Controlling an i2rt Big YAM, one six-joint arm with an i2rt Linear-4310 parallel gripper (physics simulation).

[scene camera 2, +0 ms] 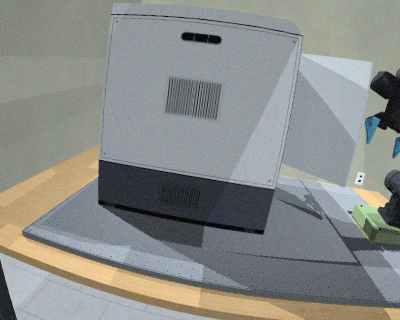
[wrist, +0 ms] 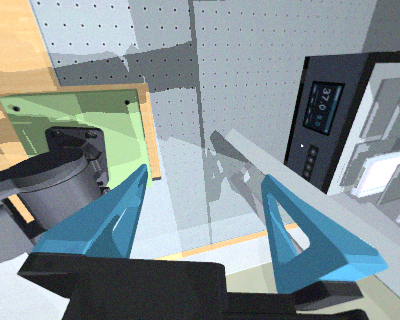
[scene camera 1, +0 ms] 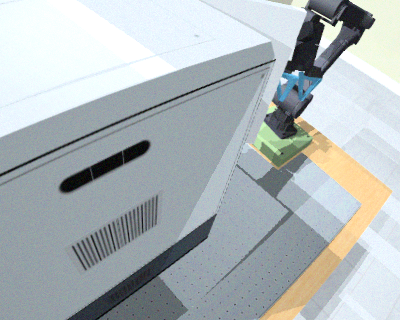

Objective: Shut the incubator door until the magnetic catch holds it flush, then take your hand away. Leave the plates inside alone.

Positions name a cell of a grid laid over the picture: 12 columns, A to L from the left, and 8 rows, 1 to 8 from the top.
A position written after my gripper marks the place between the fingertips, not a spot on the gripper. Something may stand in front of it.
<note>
My gripper (scene camera 1: I3) is open, holding nothing. I also see an incubator (scene camera 1: D4) and a perforated grey tabletop (scene camera 2: J7).
My gripper also shows in the wrist view (wrist: G5). The incubator is seen too in scene camera 2 (scene camera 2: F3) and in the wrist view (wrist: K3). The perforated grey tabletop also shows in the wrist view (wrist: G2) and in scene camera 1 (scene camera 1: I6).
</note>
